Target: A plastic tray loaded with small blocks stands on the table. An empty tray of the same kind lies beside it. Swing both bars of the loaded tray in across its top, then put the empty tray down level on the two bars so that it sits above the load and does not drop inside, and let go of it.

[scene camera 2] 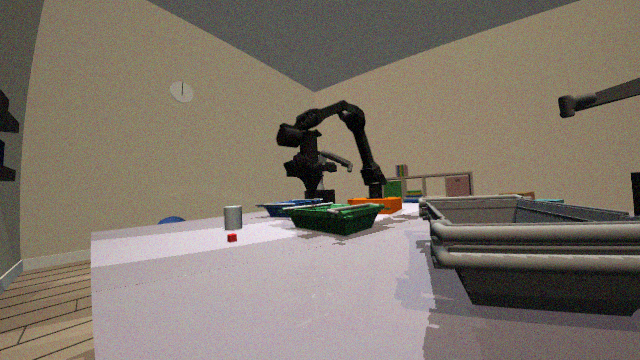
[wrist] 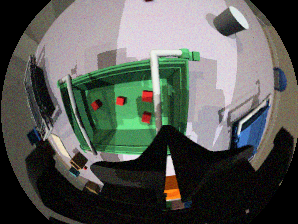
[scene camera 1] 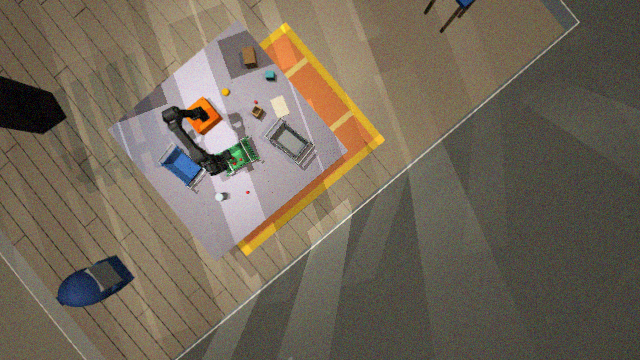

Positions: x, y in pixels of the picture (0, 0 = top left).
Scene:
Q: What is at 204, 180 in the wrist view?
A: My gripper.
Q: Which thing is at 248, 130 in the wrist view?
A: A blue tray.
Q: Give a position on a wire bar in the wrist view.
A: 154, 66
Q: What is my gripper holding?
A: Nothing.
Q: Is my gripper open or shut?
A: Shut.

